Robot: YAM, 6 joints.
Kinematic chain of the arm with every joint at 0, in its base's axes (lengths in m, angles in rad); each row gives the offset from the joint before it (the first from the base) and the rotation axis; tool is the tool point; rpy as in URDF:
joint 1: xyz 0 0 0.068 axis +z
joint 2: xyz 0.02 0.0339 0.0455 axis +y
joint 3: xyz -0.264 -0.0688 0 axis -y
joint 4: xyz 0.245 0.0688 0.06 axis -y
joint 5: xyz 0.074 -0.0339 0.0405 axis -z
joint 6: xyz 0.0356 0 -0.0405 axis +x
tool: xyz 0 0 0 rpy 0 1.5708 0
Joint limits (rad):
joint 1: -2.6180..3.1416
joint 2: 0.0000..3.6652
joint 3: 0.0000..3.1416
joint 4: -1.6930..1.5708
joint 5: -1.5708..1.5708
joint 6: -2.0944..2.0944
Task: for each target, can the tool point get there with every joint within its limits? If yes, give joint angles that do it. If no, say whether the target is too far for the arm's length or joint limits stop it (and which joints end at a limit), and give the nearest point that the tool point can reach.
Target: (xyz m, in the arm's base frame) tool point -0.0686 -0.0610 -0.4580
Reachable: no: joint limits stop it (at a limit: joint 2) | nearest point -0.0949 -0.0844 -0.3593 | short by 0.105 m
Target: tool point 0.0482 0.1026 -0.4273
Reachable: no: joint limits stop it (at a limit: joint 2) | nearest point 0.0574 0.1222 -0.3620 | short by 0.069 m
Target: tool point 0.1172 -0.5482 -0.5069
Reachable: no: too far | nearest point 0.0927 -0.4336 -0.3234 | short by 0.218 m
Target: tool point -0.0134 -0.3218 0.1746
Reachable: yes | joints -1.6054 1.6497 0.5967 0.8799 0.0646 1.3404
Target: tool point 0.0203 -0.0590 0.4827
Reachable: yes | joints 1.3570 0.4906 1.5369 -1.0161 1.1413 -1.3823
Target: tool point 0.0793 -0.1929 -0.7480
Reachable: no: too far | nearest point 0.0870 -0.2116 -0.3798 | short by 0.369 m
